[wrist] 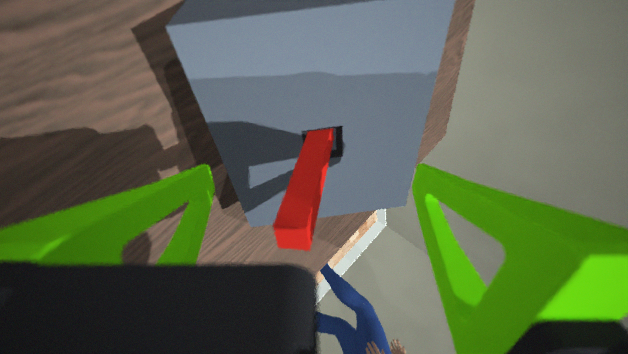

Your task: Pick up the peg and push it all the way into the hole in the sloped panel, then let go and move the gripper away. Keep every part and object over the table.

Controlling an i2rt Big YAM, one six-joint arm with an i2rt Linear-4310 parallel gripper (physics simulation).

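Frame: origin at the arm's base, x ahead, y left, z up, level; centimetres.
Where they show: gripper, between the fingertips: (313, 175).
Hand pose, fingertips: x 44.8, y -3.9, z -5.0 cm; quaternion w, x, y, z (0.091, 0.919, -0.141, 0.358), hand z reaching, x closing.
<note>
Things, the pixels of their top centre, and the offset from my fingertips. "spot": a spot on its surface instead. Level surfaces: height alone.
- red square peg, centre of its top: (360, 205) dy +0.1, dx +0.1, dz +2.7 cm
- dark square hole, a spot on its surface: (338, 145) spot: dy -1.1, dx +2.8, dz -1.2 cm
- blue-grey sloped panel, centre of its top: (399, 151) dy -1.0, dx +4.2, dz +1.7 cm
- brown wooden table, height of its surface: dz -8.3 cm
The red square peg (301, 190) stands out of the dark square hole (338, 145) in the blue-grey sloped panel (320, 100). Its far end is at the hole, and most of its length sticks out towards the camera, leaning down and a little left in the view. A dark gap shows at the right side of the hole beside the peg. How deep its end sits is hidden. My gripper (313, 175) is open, with one green finger on each side of the peg and panel. Neither finger appears to touch the peg.
The brown wooden table (65, 65) lies under the panel, with its edge at the right. A light-rimmed board or frame (357, 245) and a blue figure (362, 310) show beyond the table edge, low in the view. The gripper's shadow falls on panel and table.
</note>
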